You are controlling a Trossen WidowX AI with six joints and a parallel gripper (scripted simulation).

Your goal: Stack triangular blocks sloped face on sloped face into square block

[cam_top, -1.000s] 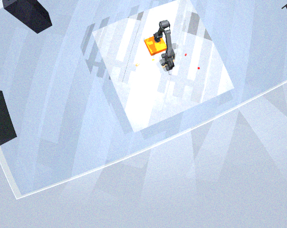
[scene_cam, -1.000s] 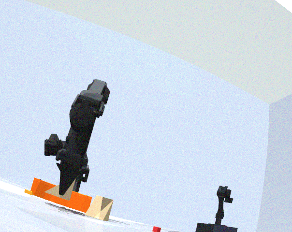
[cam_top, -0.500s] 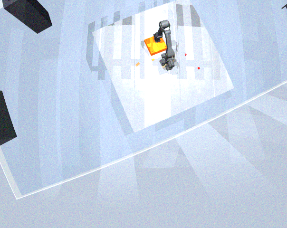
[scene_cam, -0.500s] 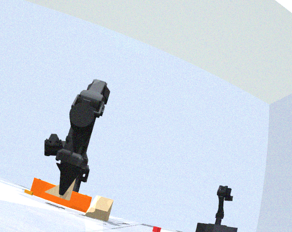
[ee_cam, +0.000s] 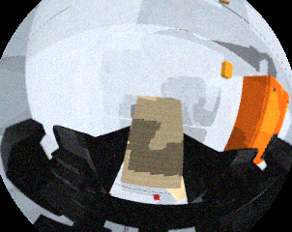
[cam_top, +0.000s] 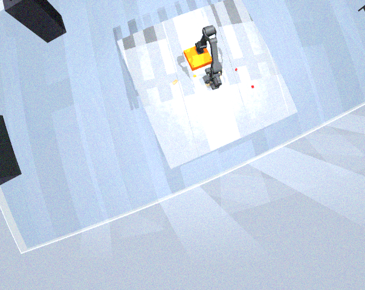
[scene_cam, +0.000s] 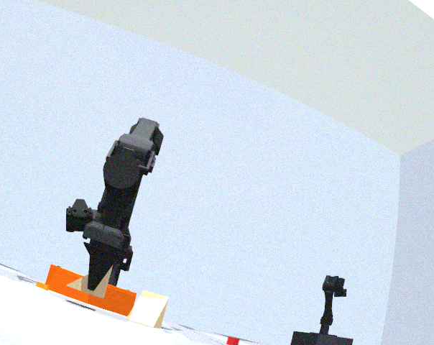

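Right now the boxy block is 1 cm to the left of my gripper tip and 1 cm above it.
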